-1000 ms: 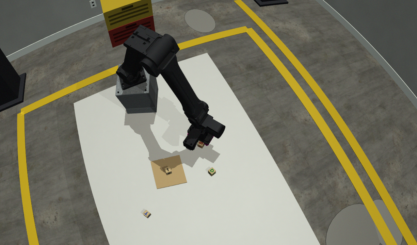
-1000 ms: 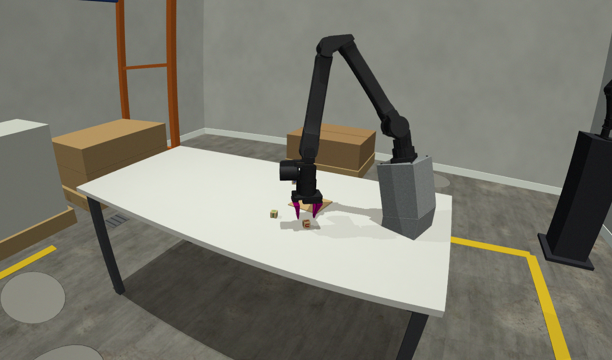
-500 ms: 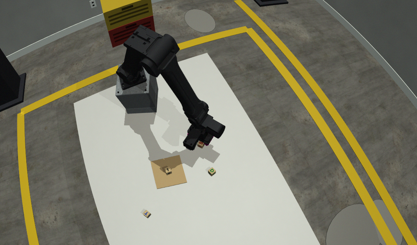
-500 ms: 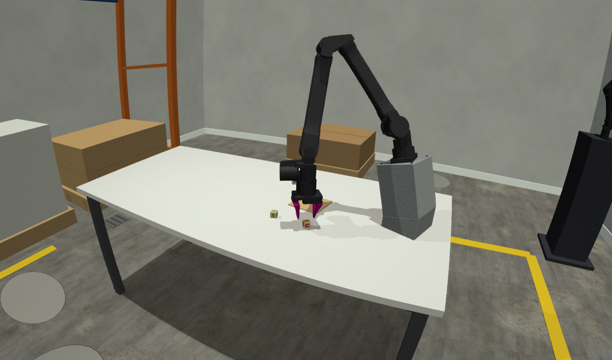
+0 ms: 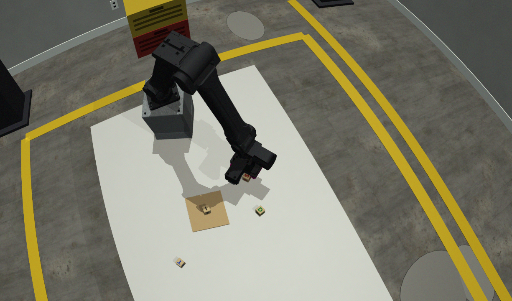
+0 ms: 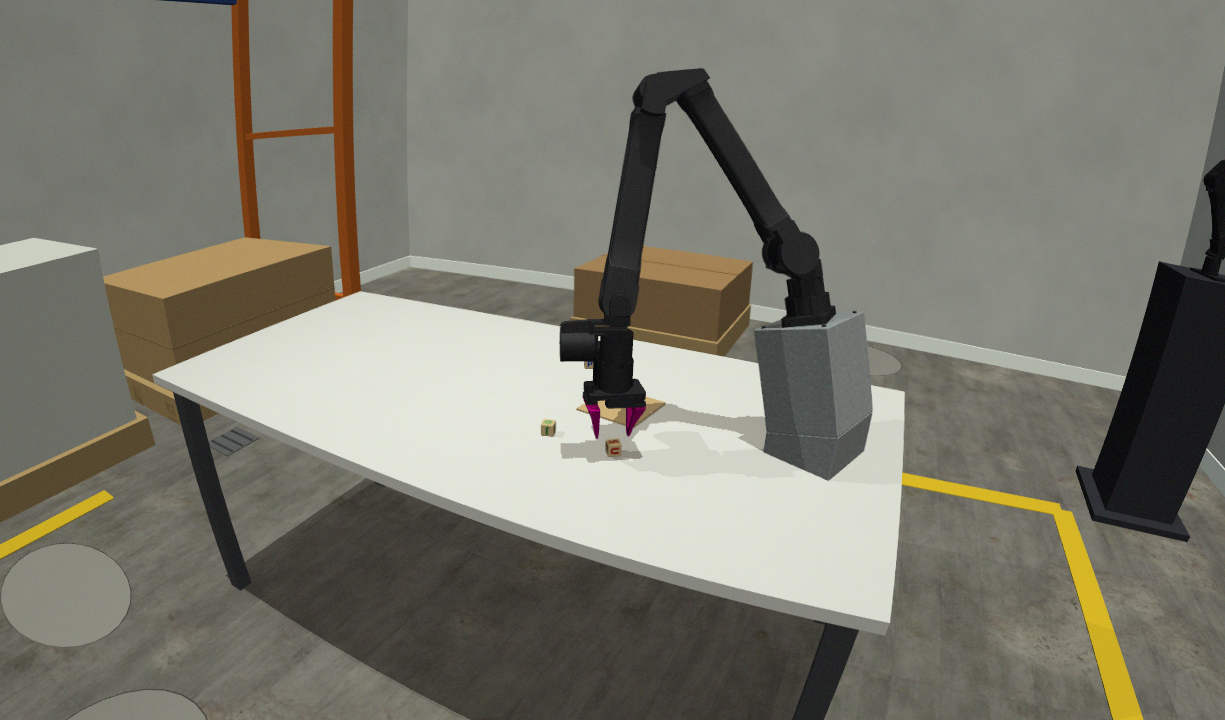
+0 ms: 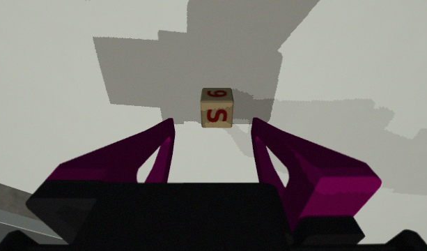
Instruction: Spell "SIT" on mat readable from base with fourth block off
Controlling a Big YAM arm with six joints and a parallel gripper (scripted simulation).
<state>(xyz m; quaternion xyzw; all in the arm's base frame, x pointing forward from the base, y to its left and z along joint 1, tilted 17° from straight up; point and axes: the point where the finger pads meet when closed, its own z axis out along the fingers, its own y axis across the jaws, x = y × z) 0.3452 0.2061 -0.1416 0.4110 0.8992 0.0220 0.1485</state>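
My gripper is now 3 cm above the S block. Round my hand: I block (7 cm ahead, 19 cm to the right, 3 cm below); then D block (14 cm ahead, 1 cm to the right, 3 cm below); then tan mat (7 cm ahead, 19 cm to the right, 4 cm below).
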